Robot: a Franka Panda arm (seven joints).
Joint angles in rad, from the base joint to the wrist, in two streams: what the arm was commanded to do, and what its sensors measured. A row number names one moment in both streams.
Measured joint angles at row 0:
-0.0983, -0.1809, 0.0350, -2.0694, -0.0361, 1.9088, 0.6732
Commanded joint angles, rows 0 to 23:
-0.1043, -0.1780, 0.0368, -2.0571, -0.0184, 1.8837, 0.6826
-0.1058, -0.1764, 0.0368, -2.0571, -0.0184, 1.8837, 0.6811
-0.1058, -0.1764, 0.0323, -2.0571, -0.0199, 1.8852, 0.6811
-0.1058, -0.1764, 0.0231, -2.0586, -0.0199, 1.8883, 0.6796
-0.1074, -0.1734, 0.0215, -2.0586, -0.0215, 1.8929, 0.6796
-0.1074, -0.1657, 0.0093, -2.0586, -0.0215, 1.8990, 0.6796
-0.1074, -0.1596, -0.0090, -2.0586, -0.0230, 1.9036, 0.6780
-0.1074, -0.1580, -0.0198, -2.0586, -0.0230, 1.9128, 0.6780
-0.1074, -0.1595, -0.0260, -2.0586, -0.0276, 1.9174, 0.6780
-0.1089, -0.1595, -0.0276, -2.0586, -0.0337, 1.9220, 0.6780
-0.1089, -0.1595, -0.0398, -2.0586, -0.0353, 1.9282, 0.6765
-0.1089, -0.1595, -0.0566, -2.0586, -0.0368, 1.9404, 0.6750
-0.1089, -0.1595, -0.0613, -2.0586, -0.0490, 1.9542, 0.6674
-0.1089, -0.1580, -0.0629, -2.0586, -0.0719, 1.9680, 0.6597
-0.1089, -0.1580, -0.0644, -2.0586, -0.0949, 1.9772, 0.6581
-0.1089, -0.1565, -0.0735, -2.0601, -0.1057, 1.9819, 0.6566
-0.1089, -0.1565, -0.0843, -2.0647, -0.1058, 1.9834, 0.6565
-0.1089, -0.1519, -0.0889, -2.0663, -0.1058, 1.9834, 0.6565
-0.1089, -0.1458, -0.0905, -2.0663, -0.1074, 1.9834, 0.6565
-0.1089, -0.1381, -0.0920, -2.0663, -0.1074, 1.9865, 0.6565
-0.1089, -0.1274, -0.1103, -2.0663, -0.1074, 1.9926, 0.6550
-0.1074, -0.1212, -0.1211, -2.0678, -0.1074, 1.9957, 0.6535
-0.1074, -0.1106, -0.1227, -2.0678, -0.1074, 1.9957, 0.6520
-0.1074, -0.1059, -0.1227, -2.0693, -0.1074, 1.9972, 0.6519
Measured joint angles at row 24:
-0.1079, -0.1292, -0.1126, -2.0697, -0.0936, 1.9783, 0.6618
